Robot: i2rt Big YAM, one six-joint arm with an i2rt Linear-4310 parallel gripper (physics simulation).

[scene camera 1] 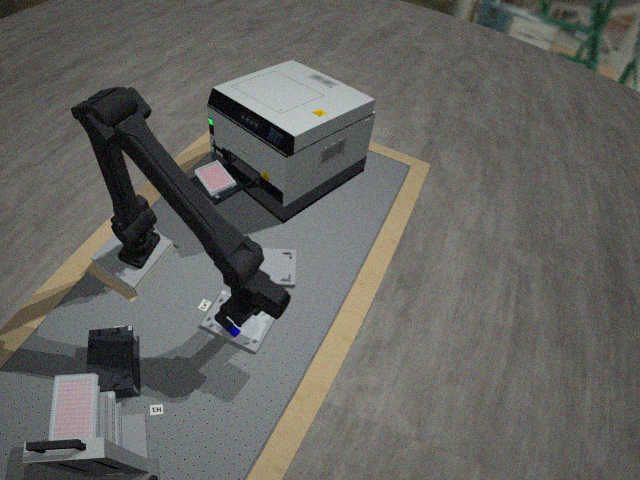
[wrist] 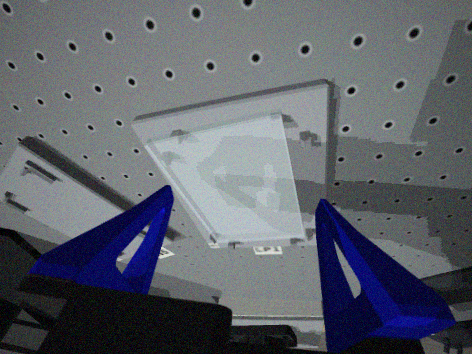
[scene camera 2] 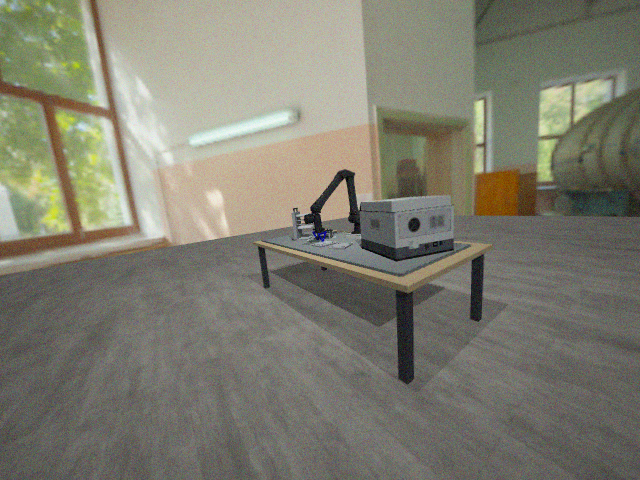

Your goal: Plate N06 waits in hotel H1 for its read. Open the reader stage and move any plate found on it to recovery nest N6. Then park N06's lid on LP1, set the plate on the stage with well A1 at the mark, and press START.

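Frame: origin at the arm's base, x right, y ahead, z up, level; centimetres.
Where they show: gripper, fingertip midpoint: (scene camera 1: pixel 246 321) (wrist: pixel 243 198) (scene camera 2: pixel 320 240); arm's base at its link origin: (scene camera 1: pixel 139 248) (wrist: pixel 262 332) (scene camera 2: pixel 359 232).
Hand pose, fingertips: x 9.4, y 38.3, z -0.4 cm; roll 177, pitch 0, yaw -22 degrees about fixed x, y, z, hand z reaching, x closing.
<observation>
Things, the pixels of their top centre, and the offset from my fingertips.
- clear lid at its top centre: (wrist: pixel 238 202) (scene camera 1: pixel 242 317) dx -1.1, dy -1.7, dz -1.2 cm
- pale LP1 nest at its top centre: (wrist: pixel 246 207) (scene camera 1: pixel 238 318) (scene camera 2: pixel 323 242) dx -0.8, dy -2.7, dz -1.4 cm
- N6 nest at its top centre: (wrist: pixel 78 224) (scene camera 1: pixel 266 263) (scene camera 2: pixel 340 244) dx -19.4, dy -2.0, dz -1.6 cm
- reader's extended stage at its top centre: (scene camera 1: pixel 224 176) dx -39.1, dy -23.7, dz +7.5 cm
- white reader at its top centre: (scene camera 1: pixel 292 91) (scene camera 2: pixel 402 198) dx -63.1, dy -11.3, dz +27.8 cm
- black nest at its top centre: (scene camera 1: pixel 106 355) dx +23.6, dy -26.6, dz +4.2 cm
My gripper (scene camera 1: pixel 235 329) (scene camera 2: pixel 320 236) (wrist: pixel 243 198) is open and empty. Its blue fingers stand wide above LP1. A clear lid (wrist: pixel 235 185) lies on the pale LP1 nest (scene camera 1: pixel 207 324) (wrist: pixel 316 165); whether it is fully seated I cannot tell. The N6 nest (scene camera 1: pixel 288 266) (wrist: pixel 60 200) beside it shows bare, partly hidden by the arm in scene camera 1. A pink-welled plate (scene camera 1: pixel 215 177) lies on the reader's extended stage (scene camera 1: pixel 223 196). Another pink-welled plate (scene camera 1: pixel 75 405) is in hotel H1 (scene camera 1: pixel 126 454). The A1 mark and START are too small to make out.
The white reader (scene camera 1: pixel 289 93) (scene camera 2: pixel 405 219) stands at the table's far end in scene camera 1, with a green light (scene camera 1: pixel 210 121) on its front. A black nest (scene camera 1: pixel 111 359) stands between hotel and arm base (scene camera 1: pixel 131 273). The wooden table edge (scene camera 1: pixel 343 330) runs beyond LP1 and N6.
</observation>
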